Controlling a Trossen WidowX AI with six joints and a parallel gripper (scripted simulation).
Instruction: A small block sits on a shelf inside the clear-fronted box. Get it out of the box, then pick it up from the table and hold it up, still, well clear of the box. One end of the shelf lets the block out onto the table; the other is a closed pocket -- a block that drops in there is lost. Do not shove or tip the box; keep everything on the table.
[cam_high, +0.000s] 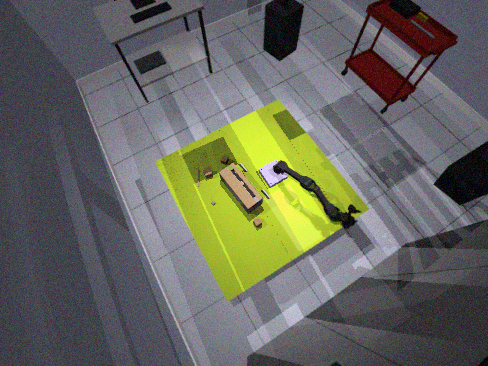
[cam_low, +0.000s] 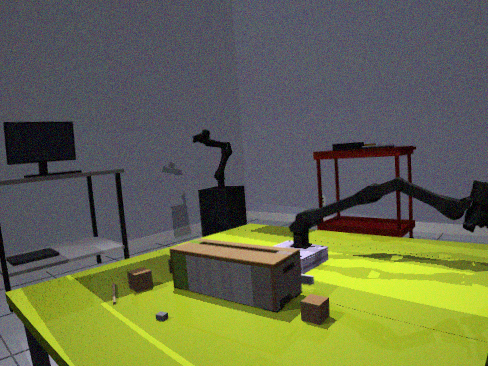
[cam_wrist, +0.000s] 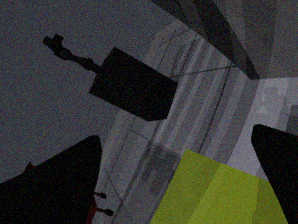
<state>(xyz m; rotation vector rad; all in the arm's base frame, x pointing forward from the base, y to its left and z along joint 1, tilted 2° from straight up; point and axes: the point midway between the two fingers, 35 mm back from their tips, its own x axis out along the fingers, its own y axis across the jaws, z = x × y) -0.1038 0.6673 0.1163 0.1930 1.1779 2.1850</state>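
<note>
My gripper tip is now 770 mm to the left of the long brown box, 430 mm short of it and 80 mm above it. Also, from my gripper tip: thin stick 1110 mm to the right, 650 mm ahead, 140 mm below; then tan block 790 mm to the right, 440 mm ahead, 60 mm below.
</note>
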